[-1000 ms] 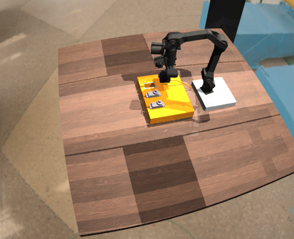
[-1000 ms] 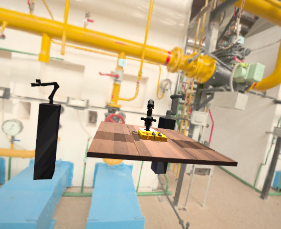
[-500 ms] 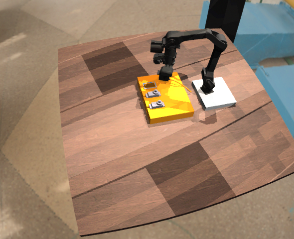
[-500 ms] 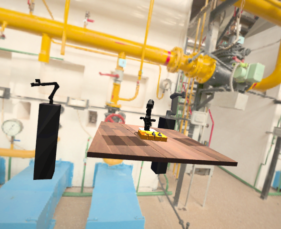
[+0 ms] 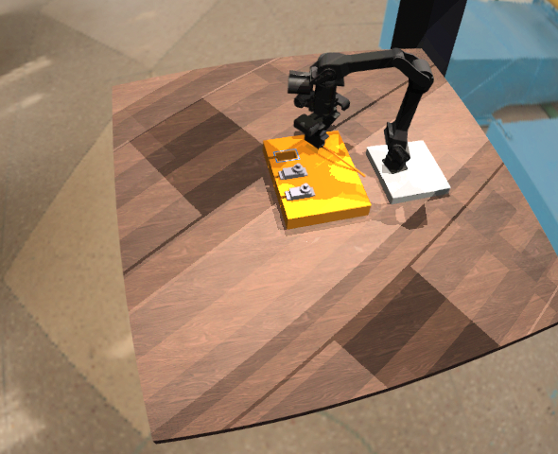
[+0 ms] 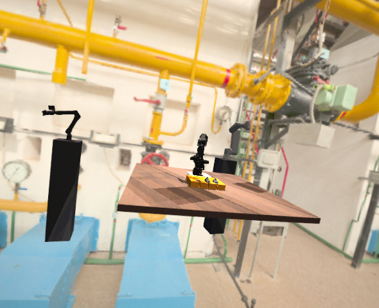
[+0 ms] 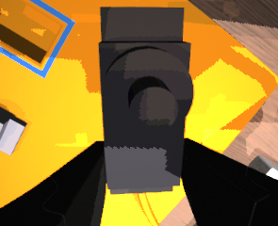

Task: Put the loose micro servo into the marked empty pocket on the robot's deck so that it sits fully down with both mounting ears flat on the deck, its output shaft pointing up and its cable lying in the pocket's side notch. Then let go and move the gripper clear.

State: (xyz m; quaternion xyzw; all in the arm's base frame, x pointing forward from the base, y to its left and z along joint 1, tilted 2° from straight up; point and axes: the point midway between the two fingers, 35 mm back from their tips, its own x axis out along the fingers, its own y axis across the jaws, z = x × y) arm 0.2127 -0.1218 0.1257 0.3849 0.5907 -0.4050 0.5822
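My gripper tip is now 80 mm to the right of the orange deck and 100 mm above it.
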